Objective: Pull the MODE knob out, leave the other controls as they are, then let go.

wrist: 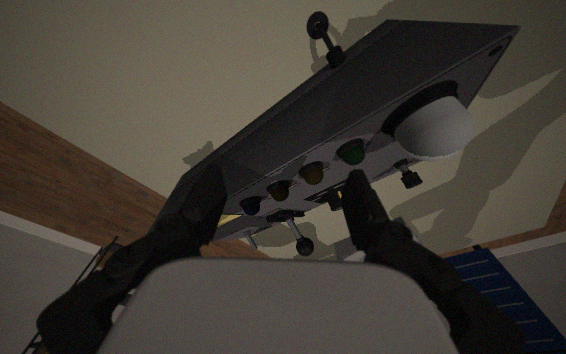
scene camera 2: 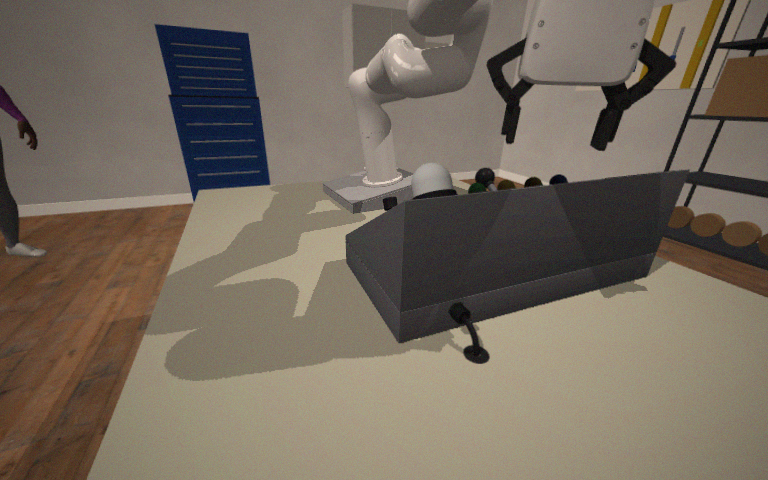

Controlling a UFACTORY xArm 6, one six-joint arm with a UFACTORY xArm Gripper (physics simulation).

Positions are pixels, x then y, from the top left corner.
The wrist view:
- dark grey control console: 399, 95
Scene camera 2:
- my gripper: 551, 145
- dark grey control console: 439, 261
